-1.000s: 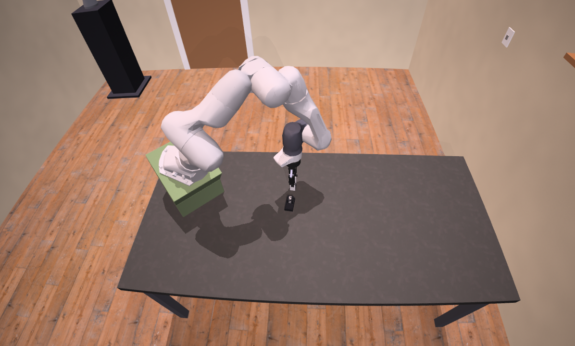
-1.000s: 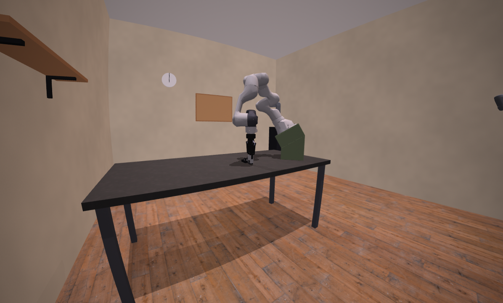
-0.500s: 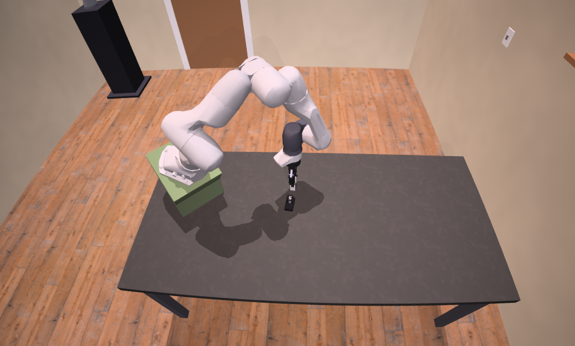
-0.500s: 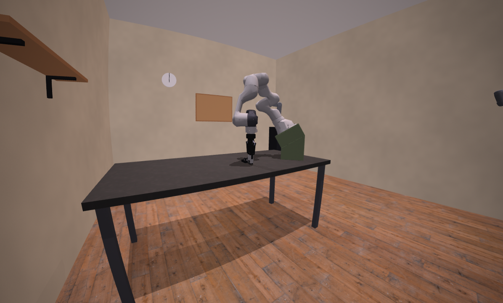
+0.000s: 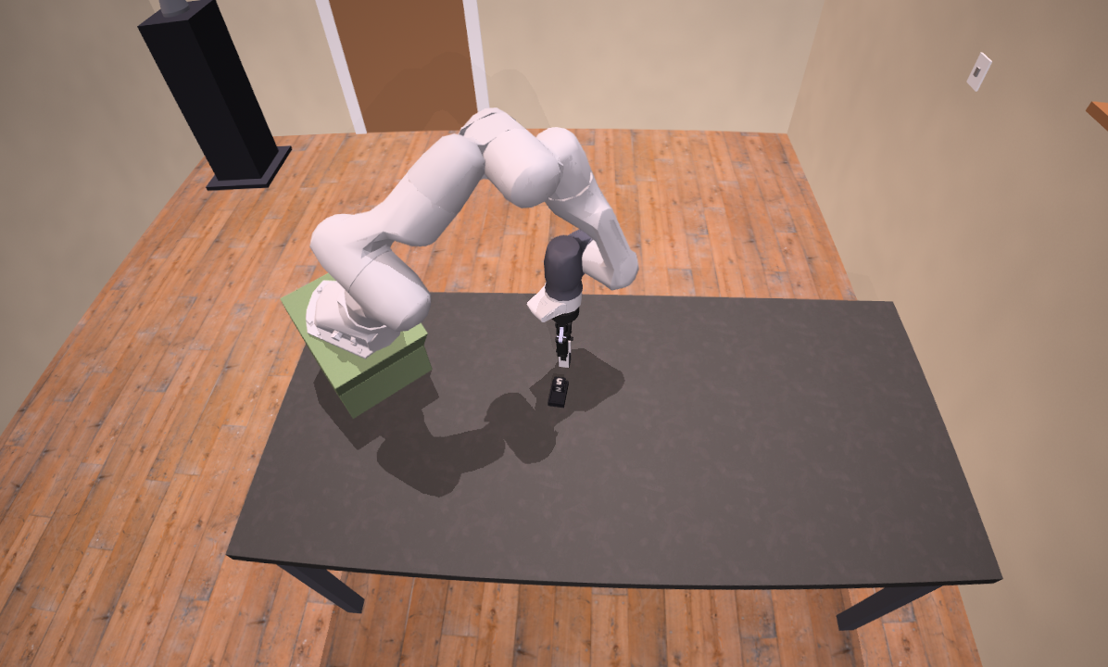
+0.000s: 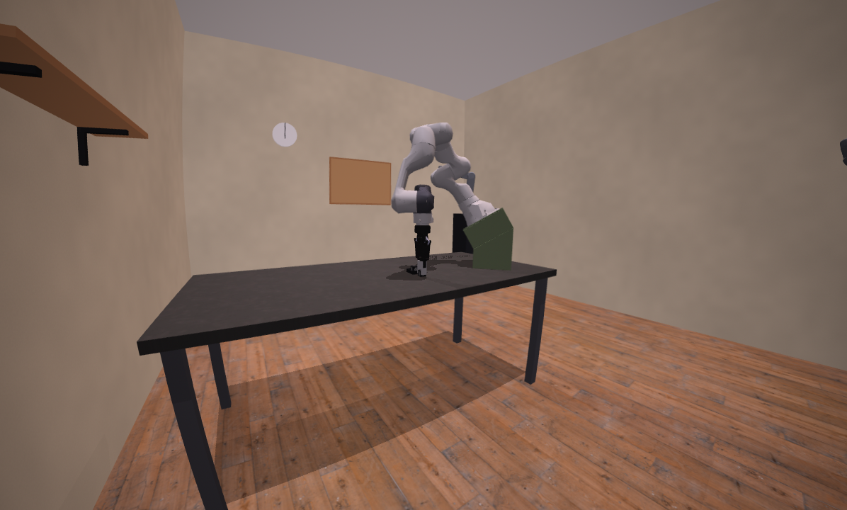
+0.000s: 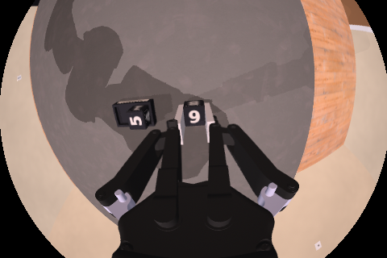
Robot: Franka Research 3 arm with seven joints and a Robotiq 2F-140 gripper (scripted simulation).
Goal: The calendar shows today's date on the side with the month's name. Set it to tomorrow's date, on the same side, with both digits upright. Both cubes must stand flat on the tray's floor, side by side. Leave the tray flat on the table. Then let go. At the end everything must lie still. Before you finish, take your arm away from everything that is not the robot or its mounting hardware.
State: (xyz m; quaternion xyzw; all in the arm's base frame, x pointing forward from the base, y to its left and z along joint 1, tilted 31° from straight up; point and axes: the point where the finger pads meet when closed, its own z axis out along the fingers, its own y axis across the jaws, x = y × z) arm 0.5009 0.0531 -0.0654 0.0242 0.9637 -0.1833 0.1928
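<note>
My gripper is now 30 mm above the dark date cube. Also, from my hand: black tray: 100 mm to the right, 40 mm below, 20 mm behind.
</note>
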